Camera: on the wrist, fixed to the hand. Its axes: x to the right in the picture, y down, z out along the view.
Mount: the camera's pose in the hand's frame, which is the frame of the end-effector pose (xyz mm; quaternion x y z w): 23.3 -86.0 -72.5 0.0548 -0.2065 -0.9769 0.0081
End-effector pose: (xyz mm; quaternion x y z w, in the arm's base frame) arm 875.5 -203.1 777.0 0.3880 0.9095 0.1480 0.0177
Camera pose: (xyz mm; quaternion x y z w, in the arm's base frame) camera 788.3 -261.4 823.9 -0.8538 0.3909 -0.1461 0.3113
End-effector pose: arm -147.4 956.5 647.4 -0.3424 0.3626 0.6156 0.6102
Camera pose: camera -63.4 904.9 588.4 -0.1964 -0.4238 -0.5403 0.6999
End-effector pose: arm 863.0 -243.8 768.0 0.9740 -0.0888 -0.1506 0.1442
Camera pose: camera 919.1 -149.3 801.5 -0.0714 -0.9127 0.3383 0.2177
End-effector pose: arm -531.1 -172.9 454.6 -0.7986 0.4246 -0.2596 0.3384
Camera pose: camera -527.0 -180.7 569.1 0.4563 0.8608 0.1910 0.1194
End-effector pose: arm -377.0 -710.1 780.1 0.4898 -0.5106 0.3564 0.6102
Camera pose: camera -271.5 -664.8 782.7 0.6098 0.3679 -0.6664 0.2208
